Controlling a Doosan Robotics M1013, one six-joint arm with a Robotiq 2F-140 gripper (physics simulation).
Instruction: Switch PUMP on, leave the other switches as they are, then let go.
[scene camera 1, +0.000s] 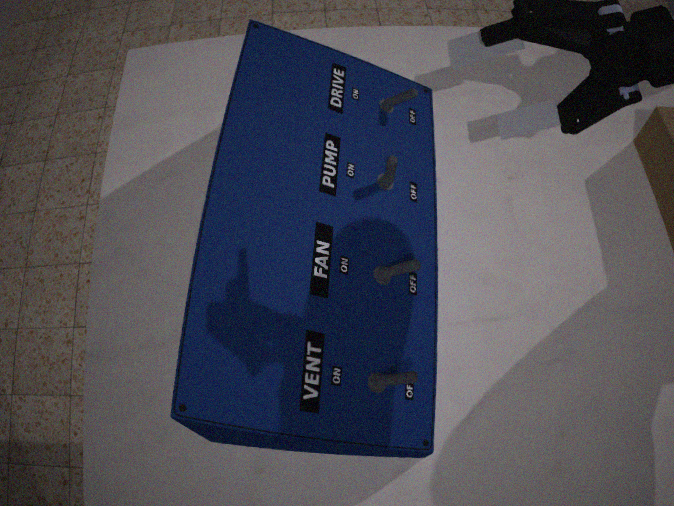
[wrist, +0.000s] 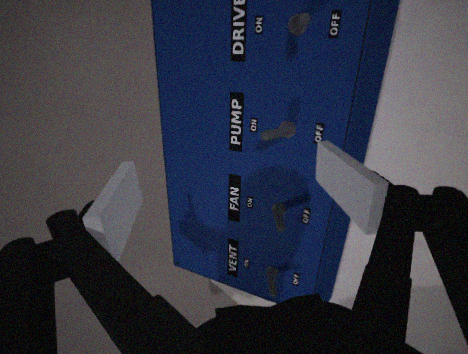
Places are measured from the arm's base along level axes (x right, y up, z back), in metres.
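Pixels of known places: gripper, fingertip midpoint: (scene camera 1: 477, 93) (wrist: 229, 170).
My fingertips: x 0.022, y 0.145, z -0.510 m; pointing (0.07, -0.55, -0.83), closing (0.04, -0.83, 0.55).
For each thing: its top centre in the pictures, then the offset to it from my fingertips. Level surfaces: height alone.
- PUMP lever at its top centre: (scene camera 1: 392, 158) (wrist: 262, 136) dx -0.004, dy -0.111, dz -0.077 m
- DRIVE lever at its top centre: (wrist: 288, 20) (scene camera 1: 402, 88) dx +0.114, dy -0.123, dz -0.053 m
- FAN lever at its top centre: (scene camera 1: 402, 261) (wrist: 269, 223) dx -0.125, dy -0.123, dz -0.074 m
- VENT lever at its top centre: (scene camera 1: 398, 375) (wrist: 263, 289) dx -0.245, dy -0.123, dz -0.085 m
- pale table at its surface level: dy -0.253 m
A blue panel (scene camera 1: 255, 163) (wrist: 195, 100) carries four grey levers between ON and OFF labels. The PUMP lever (scene camera 1: 389, 171) (wrist: 278, 131) leans toward its ON label, unlike the others. The DRIVE lever (scene camera 1: 400, 100) (wrist: 299, 23), the FAN lever (scene camera 1: 400, 270) (wrist: 280, 217) and the VENT lever (scene camera 1: 394, 379) (wrist: 272, 281) lean to the OFF side. My gripper (scene camera 1: 479, 88) (wrist: 229, 170) is wide open and empty. In the scene view it is beyond the panel's OFF-side edge, near the DRIVE end, apart from the levers.
The panel lies on a pale table (scene camera 1: 506, 217). A speckled tiled floor (scene camera 1: 46, 217) shows beyond the table's edge. Part of a brown block (scene camera 1: 659, 144) shows at the right edge of the scene view, below the gripper in the picture. Shadows fall across the panel and table.
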